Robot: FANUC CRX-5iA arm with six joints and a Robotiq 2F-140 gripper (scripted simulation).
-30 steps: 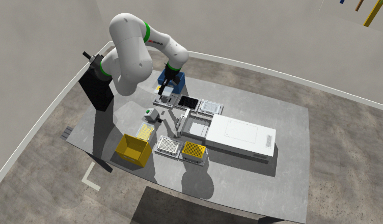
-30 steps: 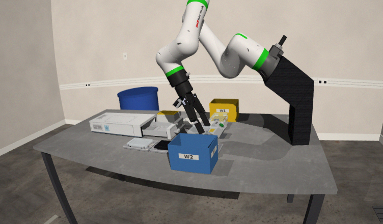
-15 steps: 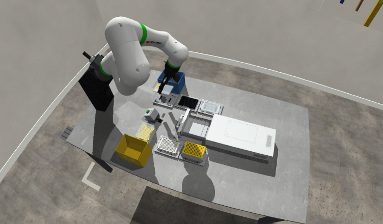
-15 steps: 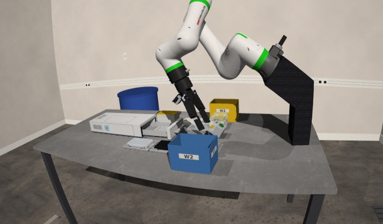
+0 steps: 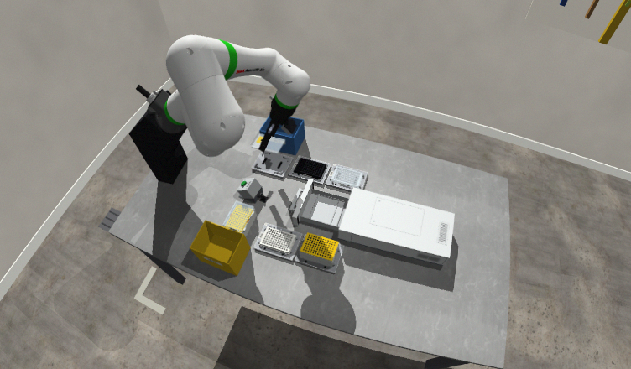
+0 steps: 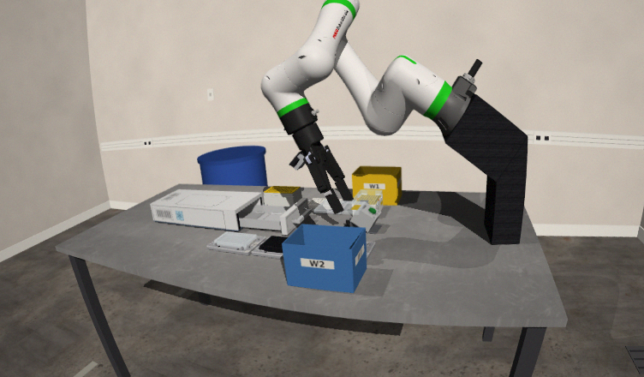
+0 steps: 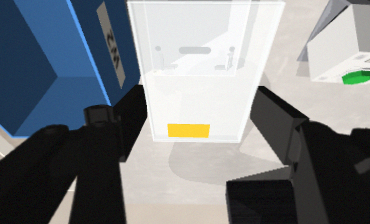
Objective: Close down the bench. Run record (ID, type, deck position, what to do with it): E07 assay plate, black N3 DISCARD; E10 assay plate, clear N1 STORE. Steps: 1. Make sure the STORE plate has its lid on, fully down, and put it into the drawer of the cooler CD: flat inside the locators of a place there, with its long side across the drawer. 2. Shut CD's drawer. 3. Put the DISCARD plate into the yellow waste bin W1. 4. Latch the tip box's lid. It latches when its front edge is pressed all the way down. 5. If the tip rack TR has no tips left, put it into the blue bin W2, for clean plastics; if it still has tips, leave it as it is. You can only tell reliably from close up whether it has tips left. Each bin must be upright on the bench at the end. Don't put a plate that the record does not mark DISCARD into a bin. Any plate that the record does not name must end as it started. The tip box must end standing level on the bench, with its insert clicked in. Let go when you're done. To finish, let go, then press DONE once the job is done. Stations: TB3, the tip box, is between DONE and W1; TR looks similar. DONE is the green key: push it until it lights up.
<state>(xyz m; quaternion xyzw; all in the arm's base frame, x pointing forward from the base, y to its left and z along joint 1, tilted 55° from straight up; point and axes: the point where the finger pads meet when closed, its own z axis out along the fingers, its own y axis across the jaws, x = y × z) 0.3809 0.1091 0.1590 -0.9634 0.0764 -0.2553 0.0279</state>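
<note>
Now: the clear plate 350 mm ahead of my hand, 150 mm below it and 50 mm to the right of it. Also, from my hand: green DONE key: 170 mm to the right, 100 mm below, 80 mm behind; clear lid: 20 mm below; blue bin W2: 150 mm to the left, 130 mm below, 30 mm ahead.
</note>
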